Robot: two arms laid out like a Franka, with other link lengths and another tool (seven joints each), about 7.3 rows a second.
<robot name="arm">
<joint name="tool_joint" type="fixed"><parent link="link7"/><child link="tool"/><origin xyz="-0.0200 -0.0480 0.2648" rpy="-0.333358 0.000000 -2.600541"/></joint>
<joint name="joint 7" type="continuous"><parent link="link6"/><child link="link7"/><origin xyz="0.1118 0.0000 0.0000" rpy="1.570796 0.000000 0.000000"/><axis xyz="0 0 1"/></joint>
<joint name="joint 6" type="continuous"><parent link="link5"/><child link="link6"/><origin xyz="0.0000 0.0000 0.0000" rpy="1.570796 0.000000 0.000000"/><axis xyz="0 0 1"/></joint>
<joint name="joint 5" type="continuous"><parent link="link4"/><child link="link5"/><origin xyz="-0.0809 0.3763 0.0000" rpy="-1.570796 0.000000 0.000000"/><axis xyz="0 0 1"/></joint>
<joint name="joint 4" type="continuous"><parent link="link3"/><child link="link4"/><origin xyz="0.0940 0.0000 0.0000" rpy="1.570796 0.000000 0.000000"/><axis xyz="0 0 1"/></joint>
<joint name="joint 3" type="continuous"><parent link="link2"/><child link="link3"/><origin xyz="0.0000 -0.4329 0.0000" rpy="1.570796 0.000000 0.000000"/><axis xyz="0 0 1"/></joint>
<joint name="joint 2" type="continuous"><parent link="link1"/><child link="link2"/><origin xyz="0.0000 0.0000 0.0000" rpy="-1.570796 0.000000 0.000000"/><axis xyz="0 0 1"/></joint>
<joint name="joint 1" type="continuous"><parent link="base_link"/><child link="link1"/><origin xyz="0.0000 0.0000 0.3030" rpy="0.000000 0.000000 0.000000"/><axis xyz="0 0 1"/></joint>
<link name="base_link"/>
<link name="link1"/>
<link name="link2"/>
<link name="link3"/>
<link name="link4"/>
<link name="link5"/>
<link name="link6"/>
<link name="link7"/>
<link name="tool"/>
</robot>
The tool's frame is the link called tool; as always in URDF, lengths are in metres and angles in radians. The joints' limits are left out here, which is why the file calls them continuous.
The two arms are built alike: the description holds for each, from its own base.
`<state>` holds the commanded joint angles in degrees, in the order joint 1, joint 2, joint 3, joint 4, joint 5, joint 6, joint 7, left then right.
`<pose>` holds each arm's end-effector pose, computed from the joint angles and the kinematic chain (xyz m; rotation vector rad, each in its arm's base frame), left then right.
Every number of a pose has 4 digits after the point. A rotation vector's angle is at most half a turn.
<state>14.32 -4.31 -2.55 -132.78 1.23 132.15 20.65 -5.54 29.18 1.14 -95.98 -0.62 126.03 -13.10</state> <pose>0.5113 0.1623 0.3148 1.0139 2.7526 0.5397 0.7335 -0.0170 0.2211 0.5752 2.9663 0.5032</pose>
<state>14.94 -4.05 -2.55 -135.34 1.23 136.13 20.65 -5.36 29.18 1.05 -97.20 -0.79 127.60 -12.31</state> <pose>0.5080 0.1672 0.3004 0.9910 2.7414 0.5526 0.7324 -0.0156 0.2140 0.5871 2.9565 0.4983</pose>
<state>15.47 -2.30 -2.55 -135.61 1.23 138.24 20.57 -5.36 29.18 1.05 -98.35 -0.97 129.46 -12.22</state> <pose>0.5132 0.1732 0.2866 0.9764 2.7460 0.5526 0.7324 -0.0158 0.2080 0.5807 2.9456 0.4955</pose>
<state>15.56 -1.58 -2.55 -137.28 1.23 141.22 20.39 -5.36 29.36 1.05 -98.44 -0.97 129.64 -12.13</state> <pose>0.5124 0.1735 0.2733 0.9659 2.7393 0.5578 0.7323 -0.0158 0.2053 0.5836 2.9463 0.4955</pose>
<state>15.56 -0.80 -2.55 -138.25 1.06 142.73 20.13 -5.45 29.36 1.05 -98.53 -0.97 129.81 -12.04</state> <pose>0.5104 0.1727 0.2617 0.9583 2.7462 0.5517 0.7324 -0.0169 0.2049 0.5875 2.9436 0.4953</pose>
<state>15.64 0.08 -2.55 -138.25 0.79 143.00 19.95 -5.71 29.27 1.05 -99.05 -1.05 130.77 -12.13</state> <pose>0.5104 0.1730 0.2539 0.9513 2.7595 0.5407 0.7328 -0.0204 0.2036 0.5863 2.9343 0.4939</pose>
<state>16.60 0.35 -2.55 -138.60 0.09 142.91 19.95 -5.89 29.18 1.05 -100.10 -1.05 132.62 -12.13</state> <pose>0.5037 0.1797 0.2481 0.9196 2.7845 0.5257 0.7334 -0.0226 0.1998 0.5837 2.9186 0.4944</pose>
